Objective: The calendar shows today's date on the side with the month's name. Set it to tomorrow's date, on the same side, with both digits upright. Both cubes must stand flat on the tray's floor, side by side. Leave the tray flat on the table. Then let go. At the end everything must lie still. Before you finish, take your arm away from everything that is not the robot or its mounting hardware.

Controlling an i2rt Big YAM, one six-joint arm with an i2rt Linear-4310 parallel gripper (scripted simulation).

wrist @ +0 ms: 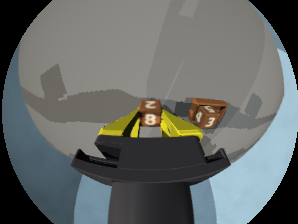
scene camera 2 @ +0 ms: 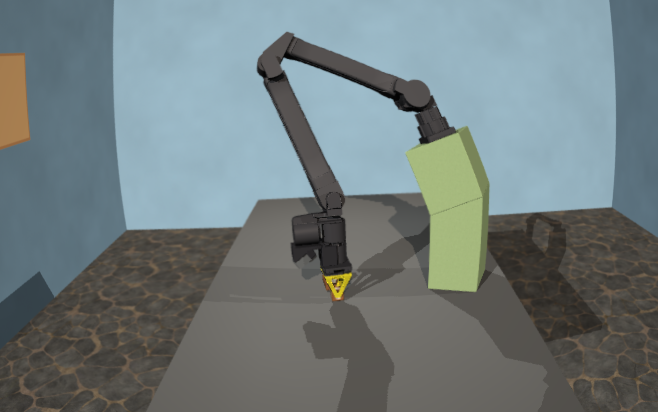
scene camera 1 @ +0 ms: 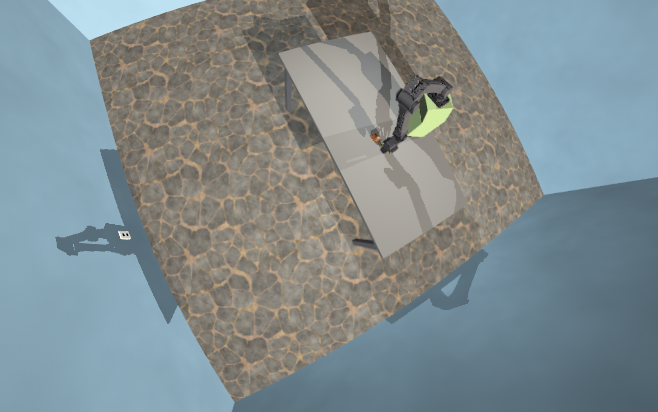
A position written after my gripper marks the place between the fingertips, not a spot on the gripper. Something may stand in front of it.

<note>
I see my gripper (scene camera 2: 336,294).
My gripper shows as well in the wrist view (wrist: 150,111).
</note>
